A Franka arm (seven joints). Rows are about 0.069 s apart.
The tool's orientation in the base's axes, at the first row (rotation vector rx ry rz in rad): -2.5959, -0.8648, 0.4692
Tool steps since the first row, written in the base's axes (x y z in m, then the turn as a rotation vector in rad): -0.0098, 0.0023, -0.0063, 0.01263, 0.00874, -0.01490; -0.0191, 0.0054, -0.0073, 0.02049, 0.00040, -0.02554; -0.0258, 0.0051, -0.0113, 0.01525, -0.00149, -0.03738; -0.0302, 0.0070, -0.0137, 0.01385, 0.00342, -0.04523
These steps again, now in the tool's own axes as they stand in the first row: -0.0048, -0.0039, 0.0102, 0.01791, 0.00633, 0.00986; -0.0097, -0.0105, 0.0156, 0.02072, 0.02114, 0.01399; -0.0142, -0.0119, 0.0219, 0.01788, 0.02508, 0.02614; -0.0158, -0.0144, 0.0263, 0.02141, 0.02414, 0.03476
